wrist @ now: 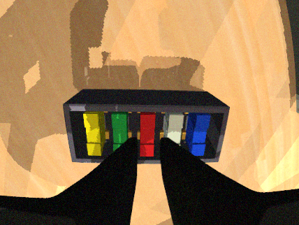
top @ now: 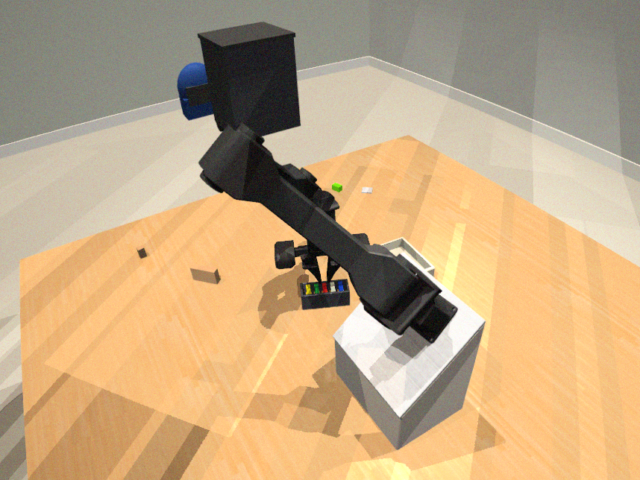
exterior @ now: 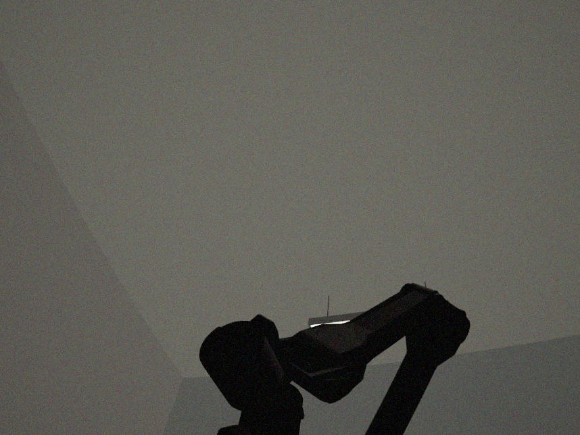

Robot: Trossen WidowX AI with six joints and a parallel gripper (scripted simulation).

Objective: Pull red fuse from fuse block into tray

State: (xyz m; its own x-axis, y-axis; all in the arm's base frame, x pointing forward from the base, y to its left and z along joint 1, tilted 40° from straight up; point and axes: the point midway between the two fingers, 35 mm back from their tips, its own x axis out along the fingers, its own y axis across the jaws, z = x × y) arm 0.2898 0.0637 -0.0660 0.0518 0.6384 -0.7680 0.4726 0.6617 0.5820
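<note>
Now: gripper tip 3 cm above the red fuse. From my gripper tip the other things lie so: tray (2 cm behind, 20 cm to the right, 5 cm below).
</note>
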